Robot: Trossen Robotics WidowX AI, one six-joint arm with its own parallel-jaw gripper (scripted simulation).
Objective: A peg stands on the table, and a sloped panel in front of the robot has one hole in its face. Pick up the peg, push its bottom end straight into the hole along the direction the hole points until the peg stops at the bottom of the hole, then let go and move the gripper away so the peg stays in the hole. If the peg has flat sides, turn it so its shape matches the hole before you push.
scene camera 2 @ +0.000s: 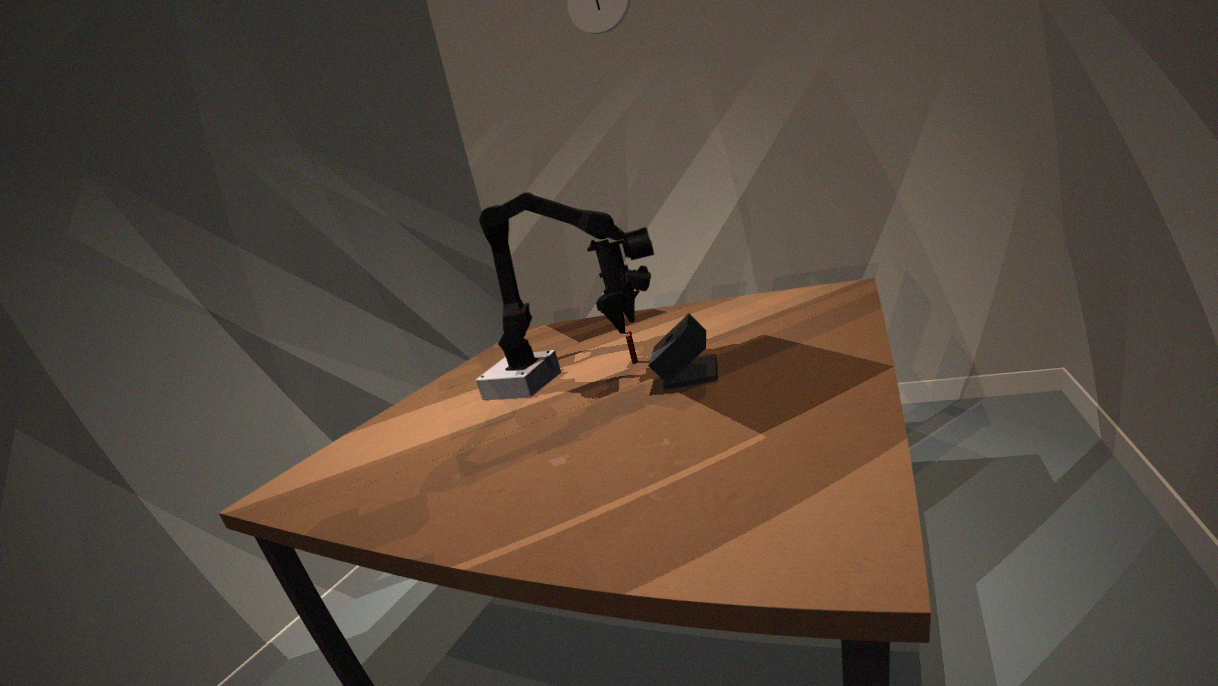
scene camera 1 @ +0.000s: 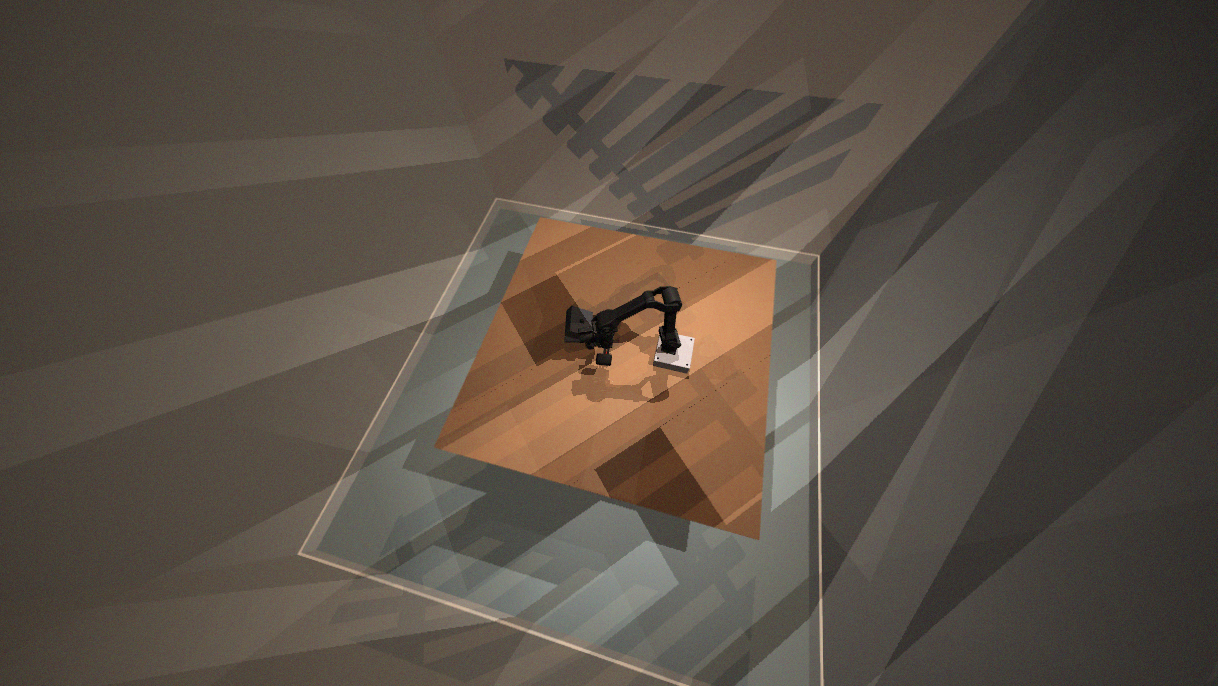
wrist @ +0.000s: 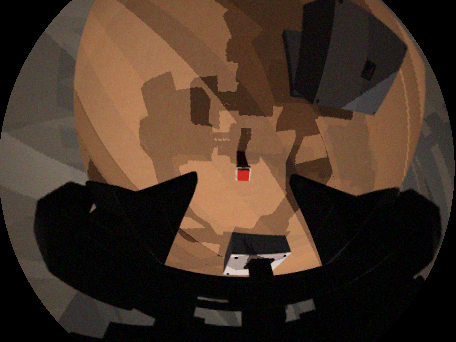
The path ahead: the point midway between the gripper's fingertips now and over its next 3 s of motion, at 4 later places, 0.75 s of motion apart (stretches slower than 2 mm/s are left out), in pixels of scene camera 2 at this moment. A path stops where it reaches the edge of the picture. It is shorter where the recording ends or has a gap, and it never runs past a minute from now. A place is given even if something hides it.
My gripper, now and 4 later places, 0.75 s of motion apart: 627, 327; 631, 341; 629, 343; 623, 317; 627, 314
